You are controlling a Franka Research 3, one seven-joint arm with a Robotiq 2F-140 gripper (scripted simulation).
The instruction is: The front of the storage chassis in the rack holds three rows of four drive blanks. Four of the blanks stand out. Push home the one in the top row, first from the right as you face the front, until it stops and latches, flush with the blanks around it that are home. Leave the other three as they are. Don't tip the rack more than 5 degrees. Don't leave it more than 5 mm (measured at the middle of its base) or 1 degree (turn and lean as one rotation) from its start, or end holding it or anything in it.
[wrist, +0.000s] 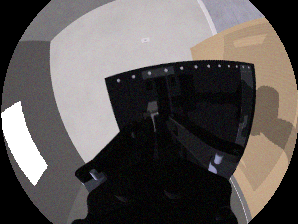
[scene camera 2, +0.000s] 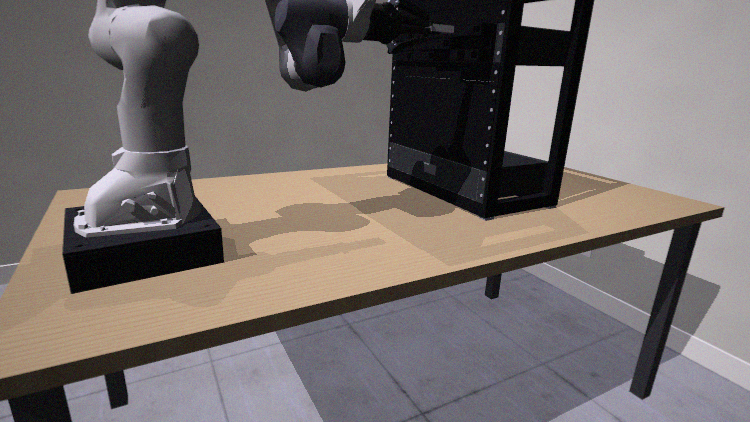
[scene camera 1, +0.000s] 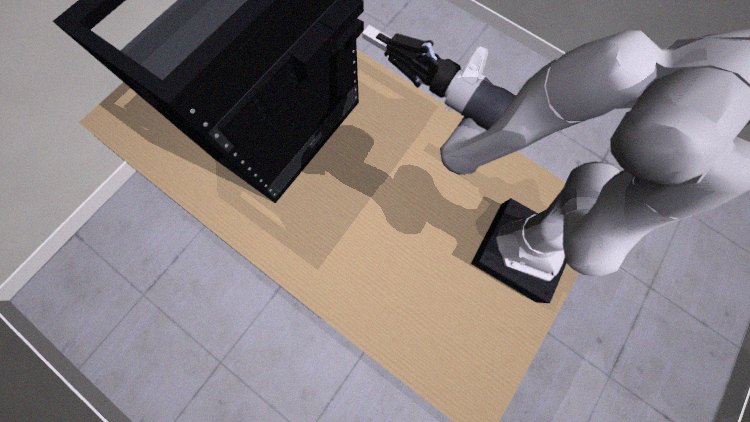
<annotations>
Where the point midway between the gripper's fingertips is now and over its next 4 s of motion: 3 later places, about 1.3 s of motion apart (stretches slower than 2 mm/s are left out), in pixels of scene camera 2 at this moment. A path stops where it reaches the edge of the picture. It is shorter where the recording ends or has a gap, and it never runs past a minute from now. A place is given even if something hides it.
My gripper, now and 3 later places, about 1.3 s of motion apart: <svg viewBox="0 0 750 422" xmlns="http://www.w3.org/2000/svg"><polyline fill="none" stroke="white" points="450,29 463,29 469,30 474,30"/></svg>
</annotations>
